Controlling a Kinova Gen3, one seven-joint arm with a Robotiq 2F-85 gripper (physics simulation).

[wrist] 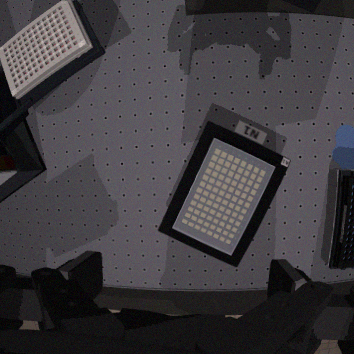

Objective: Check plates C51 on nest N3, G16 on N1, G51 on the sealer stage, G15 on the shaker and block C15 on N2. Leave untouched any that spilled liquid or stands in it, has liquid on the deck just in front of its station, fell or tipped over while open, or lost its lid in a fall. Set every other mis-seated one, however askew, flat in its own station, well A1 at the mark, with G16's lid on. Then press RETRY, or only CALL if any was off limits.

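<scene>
A plate with a pale grey, translucent-looking top and rows of cream wells (222, 197) lies in the black nest N1 (198, 244), in the middle of the wrist view. Its edges run about parallel to the nest's rim; its exact height cannot be told. A small white tag is at the nest's upper right corner. A white plate with reddish wells (46, 47) lies on a dark stage (96, 49) at the upper left, partly cut off; no plate name is readable. My gripper (184, 275) is open and empty, its fingertips low in the view. Nests N2 and N3 do not show.
A dark device frame (34, 145) stands at the left edge. A black rack with blue dots (346, 220) is cut off at the right edge, with a blue shape (345, 146) above it. A dark body (270, 9) crosses the top. The deck's edge runs behind the fingers.
</scene>
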